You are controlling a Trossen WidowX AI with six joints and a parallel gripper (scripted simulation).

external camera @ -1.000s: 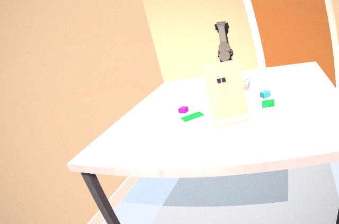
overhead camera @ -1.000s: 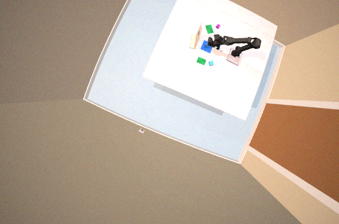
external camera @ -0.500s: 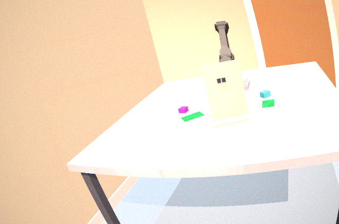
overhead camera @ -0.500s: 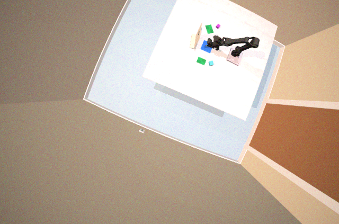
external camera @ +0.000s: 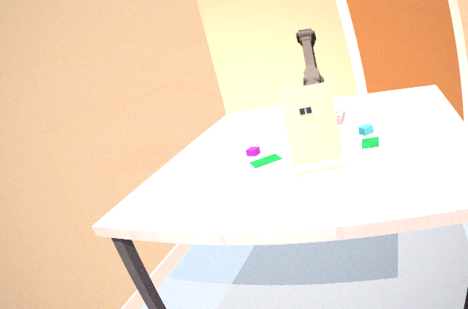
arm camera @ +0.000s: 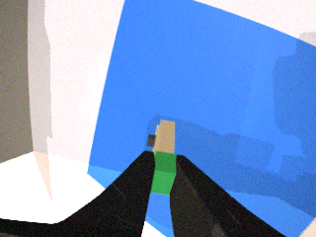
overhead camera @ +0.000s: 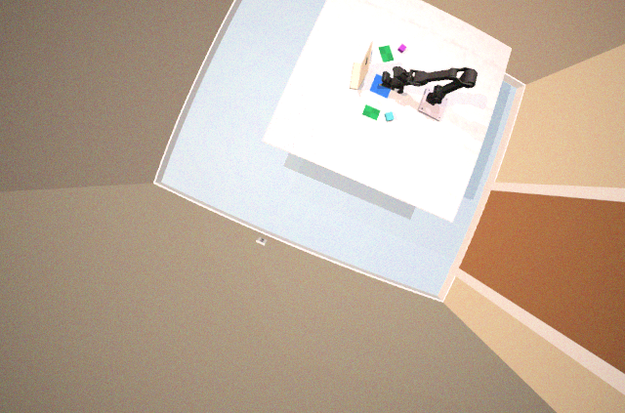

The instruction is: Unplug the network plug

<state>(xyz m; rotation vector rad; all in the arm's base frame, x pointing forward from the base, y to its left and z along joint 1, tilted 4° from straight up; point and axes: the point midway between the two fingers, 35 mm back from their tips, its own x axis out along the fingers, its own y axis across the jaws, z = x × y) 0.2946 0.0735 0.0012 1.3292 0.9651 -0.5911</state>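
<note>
The green network plug lies right at my gripper tip. The rest, counted from my gripper tip: green patch 180 mm to the left, 20 mm below, 20 mm behind; then blue marked square 20 mm below; then upright panel 150 mm ahead, 100 mm above, 10 mm to the left.
</note>
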